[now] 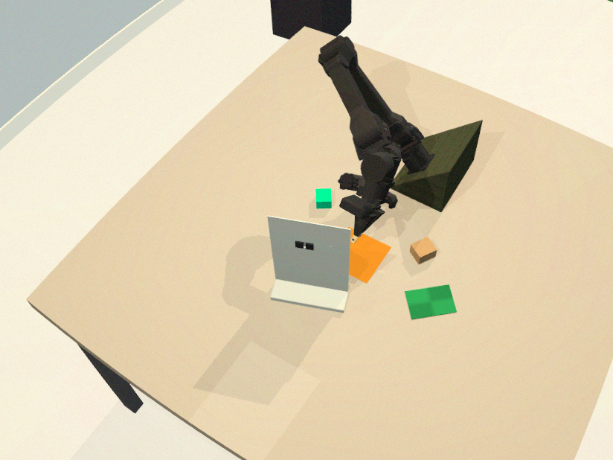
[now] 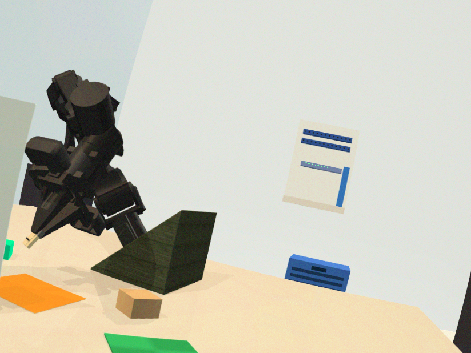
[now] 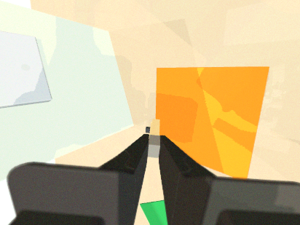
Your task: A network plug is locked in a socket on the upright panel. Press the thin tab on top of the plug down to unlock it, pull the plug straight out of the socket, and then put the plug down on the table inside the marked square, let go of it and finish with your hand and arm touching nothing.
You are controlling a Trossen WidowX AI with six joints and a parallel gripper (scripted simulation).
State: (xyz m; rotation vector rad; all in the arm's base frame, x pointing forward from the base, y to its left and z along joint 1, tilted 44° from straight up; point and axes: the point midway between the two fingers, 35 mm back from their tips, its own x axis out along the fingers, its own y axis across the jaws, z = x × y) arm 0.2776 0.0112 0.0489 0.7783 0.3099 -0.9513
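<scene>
My gripper tip is now 10 mm past the orange marked square and 80 mm above it. Also, from my gripper tip: green block: 100 mm behind, 150 mm to the right, 70 mm below; upright panel: 140 mm ahead, 50 mm to the right, 30 mm above; network plug: right at my gripper tip.
</scene>
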